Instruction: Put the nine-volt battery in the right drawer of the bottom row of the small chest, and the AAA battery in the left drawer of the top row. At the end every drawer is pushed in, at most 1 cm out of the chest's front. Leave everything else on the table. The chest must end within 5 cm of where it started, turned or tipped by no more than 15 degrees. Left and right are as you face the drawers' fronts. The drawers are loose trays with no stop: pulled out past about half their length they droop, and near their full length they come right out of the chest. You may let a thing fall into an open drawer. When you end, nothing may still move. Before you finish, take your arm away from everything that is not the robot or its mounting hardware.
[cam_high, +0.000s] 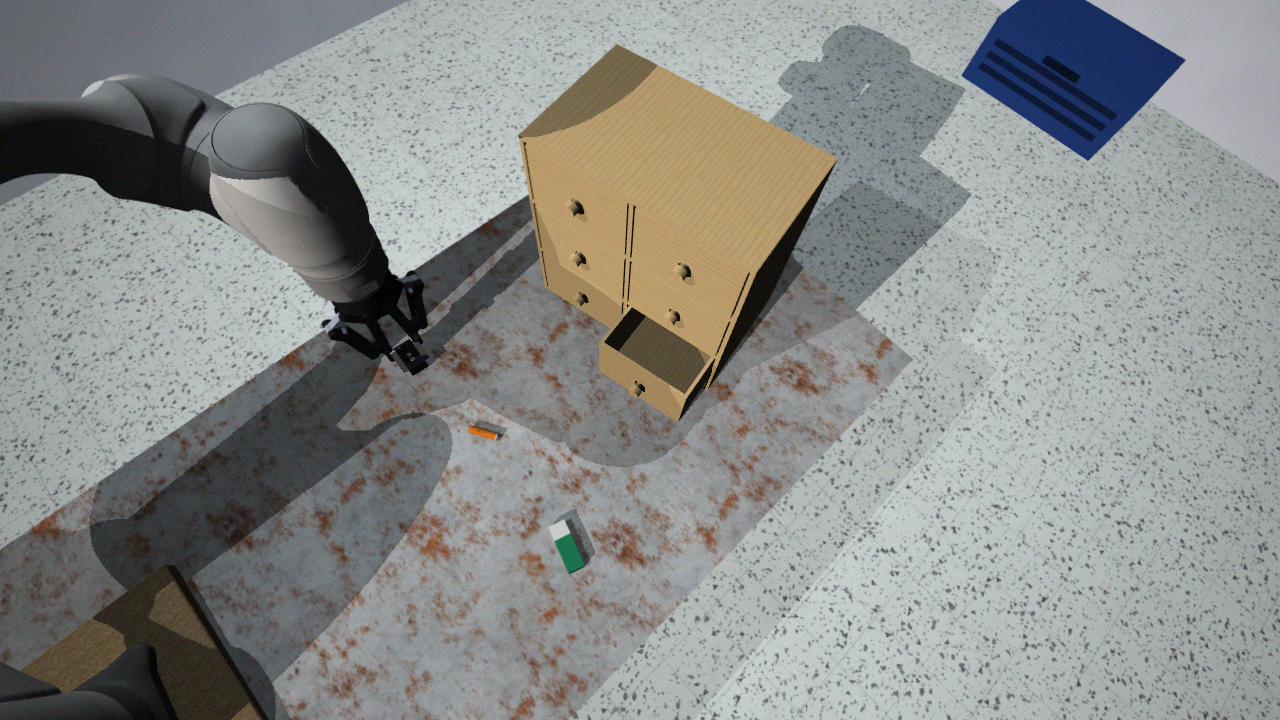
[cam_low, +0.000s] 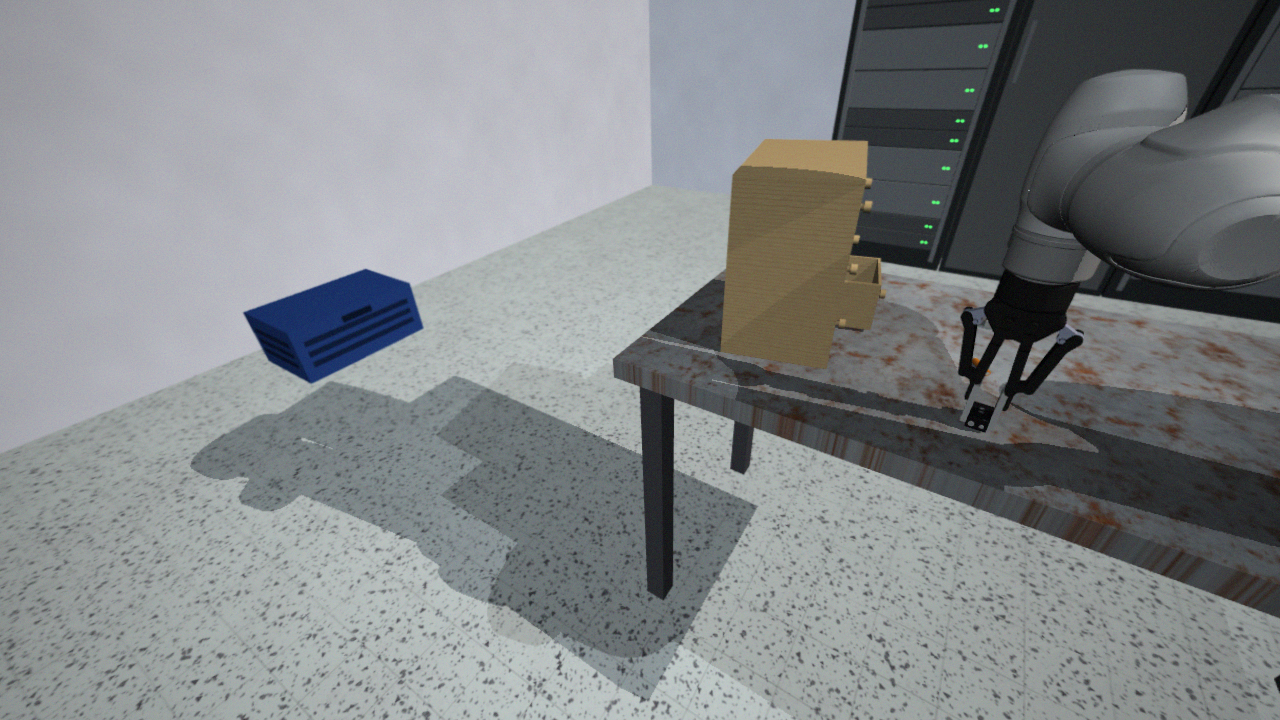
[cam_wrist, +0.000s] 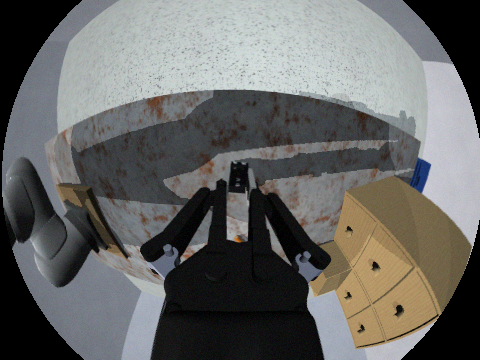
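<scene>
My hand is 2 cm short of the orange AAA battery, 16 cm to the left of it and 3 cm above it. From my hand the other things lie so: green-and-white nine-volt battery 3 cm ahead, 35 cm to the right, 3 cm below; then black nine-volt battery 1 cm to the left, 2 cm below.
</scene>
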